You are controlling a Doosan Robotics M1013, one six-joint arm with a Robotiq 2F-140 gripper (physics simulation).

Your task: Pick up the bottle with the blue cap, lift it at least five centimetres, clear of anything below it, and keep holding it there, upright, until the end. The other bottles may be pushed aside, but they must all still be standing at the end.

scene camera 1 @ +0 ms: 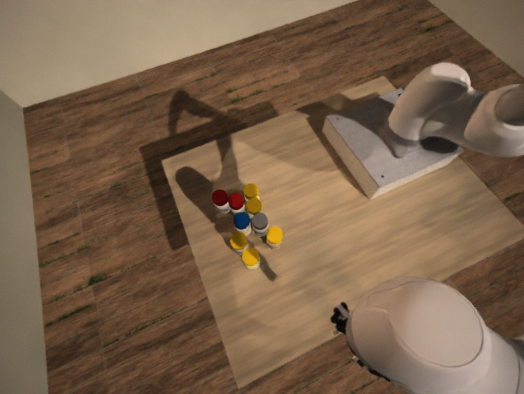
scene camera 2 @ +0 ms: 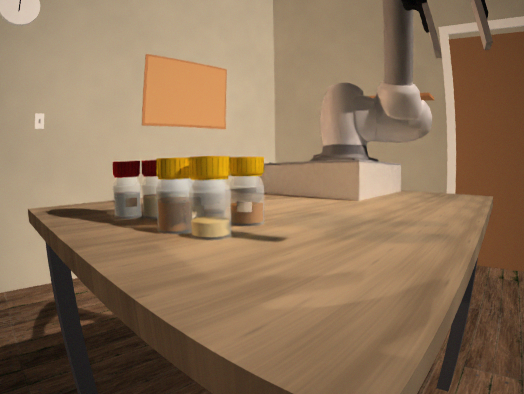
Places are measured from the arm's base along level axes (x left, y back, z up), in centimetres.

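Pixels of known places: gripper, fingertip midpoint: (scene camera 2: 463, 50); arm's base, origin of the base link: (scene camera 1: 403, 134).
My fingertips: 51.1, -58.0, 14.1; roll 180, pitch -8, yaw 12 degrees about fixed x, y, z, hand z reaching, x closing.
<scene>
Ahead of a thing's pixels: the offset from my fingertips to its top centre, as dx, dy, dz. Level surfaces: height alone.
The blue-capped bottle @[-42.5, -11.9, -13.2] (scene camera 1: 241, 221) stands upright in the middle of a tight cluster on the table. A grey-capped bottle @[-39.9, -6.2, -13.2] (scene camera 1: 260, 223) is close on its right in scene camera 1, a yellow-capped bottle @[-36.2, -15.2, -13.2] (scene camera 1: 239, 242) (scene camera 2: 174, 200) is close below it, and a red-capped bottle @[-50.0, -11.2, -13.2] (scene camera 1: 236, 202) is close above it. In scene camera 2 the blue cap is hidden behind the front yellow-capped bottles. My gripper (scene camera 1: 340, 318) (scene camera 2: 463, 51) is partly open and empty, high above the table and well to the right of the bottles; the arm hides part of it in scene camera 1.
Other bottles stand upright: a dark-red-capped one @[-53.5, -16.0, -13.2] (scene camera 1: 220, 198) (scene camera 2: 126, 191) and several yellow-capped ones, including the front one @[-29.8, -13.5, -13.2] (scene camera 1: 251, 258) (scene camera 2: 211, 200) and a right one @[-33.4, -3.5, -13.2] (scene camera 1: 274, 236) (scene camera 2: 247, 192). The robot's base block (scene camera 1: 370, 155) (scene camera 2: 315, 181) stands on the wooden table @[dz -23.7] (scene camera 1: 400, 225) (scene camera 2: 300, 285).
</scene>
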